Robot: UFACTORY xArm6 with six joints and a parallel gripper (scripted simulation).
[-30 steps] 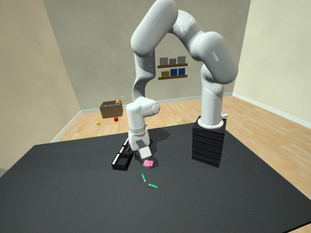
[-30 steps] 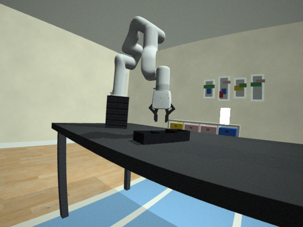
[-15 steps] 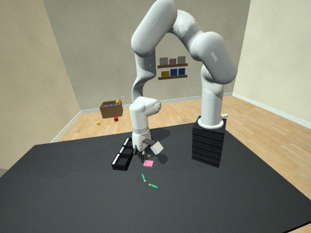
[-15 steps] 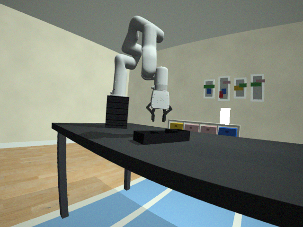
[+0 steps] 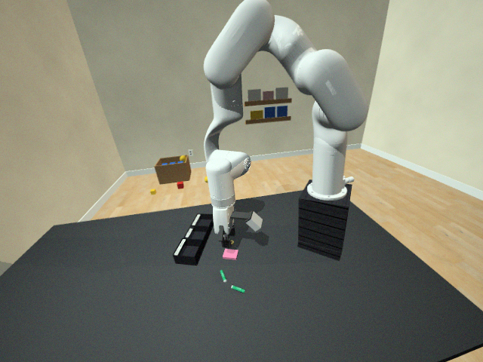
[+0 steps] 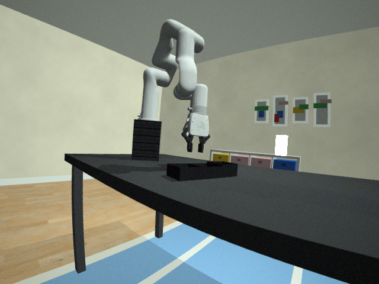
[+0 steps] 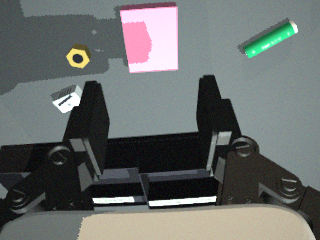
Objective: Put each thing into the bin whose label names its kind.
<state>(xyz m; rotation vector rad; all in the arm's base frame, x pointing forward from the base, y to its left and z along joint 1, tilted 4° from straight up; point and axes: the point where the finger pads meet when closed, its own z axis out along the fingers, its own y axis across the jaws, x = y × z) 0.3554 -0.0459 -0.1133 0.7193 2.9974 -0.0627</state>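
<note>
Now: the pink flat pad 9 cm below my hand. From my hand the other things lie so: battery: 9 cm below, 8 cm to the left, 4 cm ahead; white part: 10 cm to the right, 8 cm below, 1 cm ahead; yellow hex nut: 9 cm below, 6 cm to the right, 2 cm behind.
</note>
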